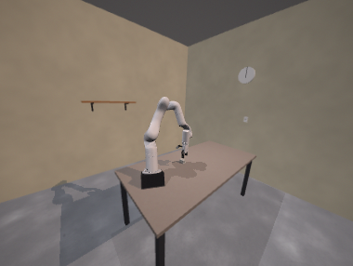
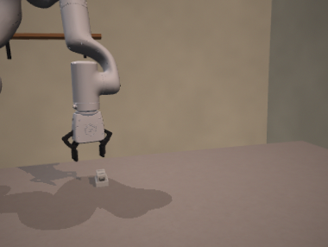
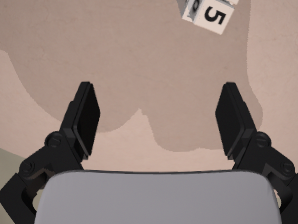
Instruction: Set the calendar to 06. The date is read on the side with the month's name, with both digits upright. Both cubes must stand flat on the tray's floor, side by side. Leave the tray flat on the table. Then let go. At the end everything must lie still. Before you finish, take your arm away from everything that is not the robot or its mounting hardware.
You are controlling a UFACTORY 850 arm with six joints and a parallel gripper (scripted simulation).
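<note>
My hand is 100 mm above the white number cube, 50 mm to the right of it and 30 mm short of it. The rest, counted from my hand: white calendar tray (120 mm below, 70 mm to the left, 30 mm ahead).
</note>
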